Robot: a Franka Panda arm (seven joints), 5 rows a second.
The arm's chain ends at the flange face. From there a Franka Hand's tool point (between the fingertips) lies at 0.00 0.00 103.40 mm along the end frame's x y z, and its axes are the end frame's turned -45 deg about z.
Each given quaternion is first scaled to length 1.
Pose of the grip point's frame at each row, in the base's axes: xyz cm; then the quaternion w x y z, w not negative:
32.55, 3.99, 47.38, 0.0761, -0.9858, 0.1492, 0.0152
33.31, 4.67, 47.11, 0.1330, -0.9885, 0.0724, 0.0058
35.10, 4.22, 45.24, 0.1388, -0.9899, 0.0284, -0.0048
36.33, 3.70, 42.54, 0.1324, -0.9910, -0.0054, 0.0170
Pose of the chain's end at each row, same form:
32.63, 2.39, 57.60, 0.0645, -0.8536, 0.5151, 0.0432
33.23, 1.94, 57.08, 0.1207, -0.8855, 0.4451, 0.0563
34.92, 1.38, 55.18, 0.1301, -0.9037, 0.4051, 0.0487
36.69, 0.99, 52.51, 0.1158, -0.9177, 0.3743, 0.0664

